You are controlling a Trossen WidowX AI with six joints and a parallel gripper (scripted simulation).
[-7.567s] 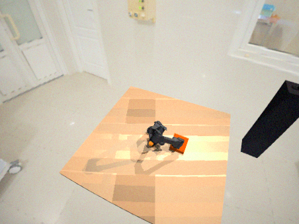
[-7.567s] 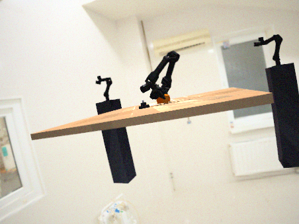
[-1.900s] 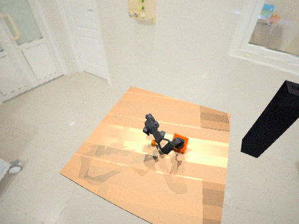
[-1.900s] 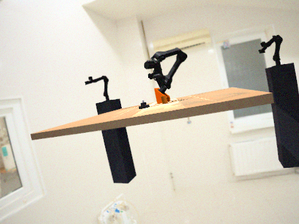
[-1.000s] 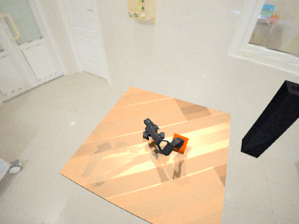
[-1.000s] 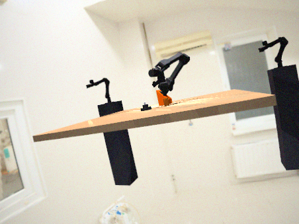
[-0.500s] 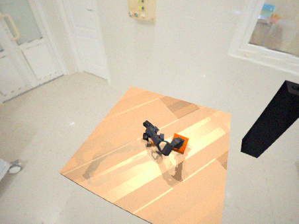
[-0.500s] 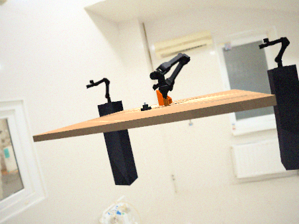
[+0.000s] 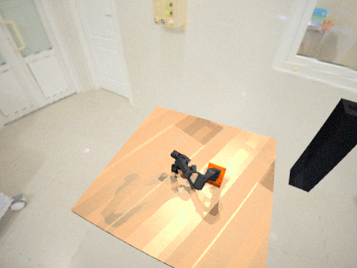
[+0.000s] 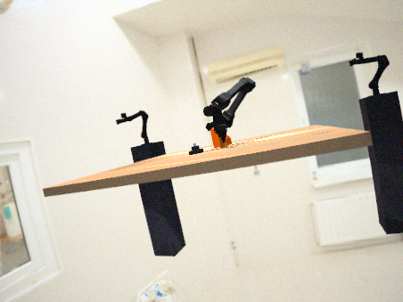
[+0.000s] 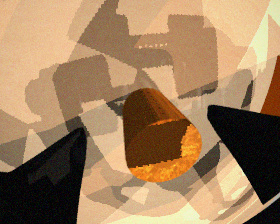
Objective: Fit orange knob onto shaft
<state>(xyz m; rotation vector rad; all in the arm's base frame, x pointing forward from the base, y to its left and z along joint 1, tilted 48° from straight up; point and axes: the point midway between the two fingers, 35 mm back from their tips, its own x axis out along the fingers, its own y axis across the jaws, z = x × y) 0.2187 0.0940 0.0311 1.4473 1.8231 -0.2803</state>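
Now: the orange knob 2 cm above my gripper tip. Round my gripper tip: dark round pedestal 9 cm ahead, 14 cm to the right.
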